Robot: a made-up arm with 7 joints.
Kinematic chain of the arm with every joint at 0, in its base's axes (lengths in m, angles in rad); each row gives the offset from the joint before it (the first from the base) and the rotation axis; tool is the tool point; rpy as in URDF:
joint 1: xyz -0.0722 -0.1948 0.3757 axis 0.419 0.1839 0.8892
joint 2: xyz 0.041 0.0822 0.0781 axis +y
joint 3: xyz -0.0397 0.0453 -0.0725 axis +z
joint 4: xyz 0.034 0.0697 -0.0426 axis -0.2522 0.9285 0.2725
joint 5: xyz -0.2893 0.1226 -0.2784 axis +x
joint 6: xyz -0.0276 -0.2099 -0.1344 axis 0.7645 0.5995 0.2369
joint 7: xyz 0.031 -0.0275 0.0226 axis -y
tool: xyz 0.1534 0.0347 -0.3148 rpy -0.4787 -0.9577 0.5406
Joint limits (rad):
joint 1: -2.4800..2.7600
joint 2: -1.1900..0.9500
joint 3: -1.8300..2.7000
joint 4: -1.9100..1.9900
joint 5: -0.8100..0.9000
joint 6: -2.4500..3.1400
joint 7: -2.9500..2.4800
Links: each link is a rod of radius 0.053 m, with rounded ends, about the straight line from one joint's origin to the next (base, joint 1, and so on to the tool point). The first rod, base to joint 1, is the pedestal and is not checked.
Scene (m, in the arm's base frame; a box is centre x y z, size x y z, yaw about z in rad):
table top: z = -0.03
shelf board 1: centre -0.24 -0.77 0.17 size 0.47 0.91 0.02 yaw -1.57
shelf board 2: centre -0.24 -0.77 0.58 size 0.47 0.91 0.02 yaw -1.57
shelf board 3: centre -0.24 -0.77 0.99 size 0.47 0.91 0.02 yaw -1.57
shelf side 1: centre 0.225 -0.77 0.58 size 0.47 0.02 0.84 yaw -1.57
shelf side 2: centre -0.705 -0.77 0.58 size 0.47 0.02 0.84 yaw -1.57
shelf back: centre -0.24 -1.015 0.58 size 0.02 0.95 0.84 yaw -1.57
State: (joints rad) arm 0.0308 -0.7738 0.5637 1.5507 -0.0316 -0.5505 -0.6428
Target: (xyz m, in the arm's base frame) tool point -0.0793 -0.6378 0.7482
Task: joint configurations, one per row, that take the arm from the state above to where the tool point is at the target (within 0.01 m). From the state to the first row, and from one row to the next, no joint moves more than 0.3 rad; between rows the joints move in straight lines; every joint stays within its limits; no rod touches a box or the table.
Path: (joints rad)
1: -0.1502 -0.6671 0.3583 1.6181 -0.1372 -0.6933 -0.4023
2: -0.3312 -0.5605 0.1529 1.6854 -0.2427 -0.8362 -0.1619
3: -0.5122 -0.4538 -0.0526 1.7528 -0.3483 -0.9790 0.0786
4: -0.4759 -0.6942 0.1643 1.7471 -0.4987 -0.9378 -0.1333
5: -0.4395 -0.9347 0.3811 1.7415 -0.6492 -0.8966 -0.3452
6: -0.4031 -1.1751 0.5979 1.7358 -0.7996 -0.8553 -0.5571
7: -0.2564 -1.0081 0.6789 1.7704 -0.5740 -0.7571 -0.6320
8: -0.1098 -0.8411 0.7599 1.8049 -0.3483 -0.6589 -0.7069
9: 0.0369 -0.6740 0.8409 1.8395 -0.1226 -0.5607 -0.7818

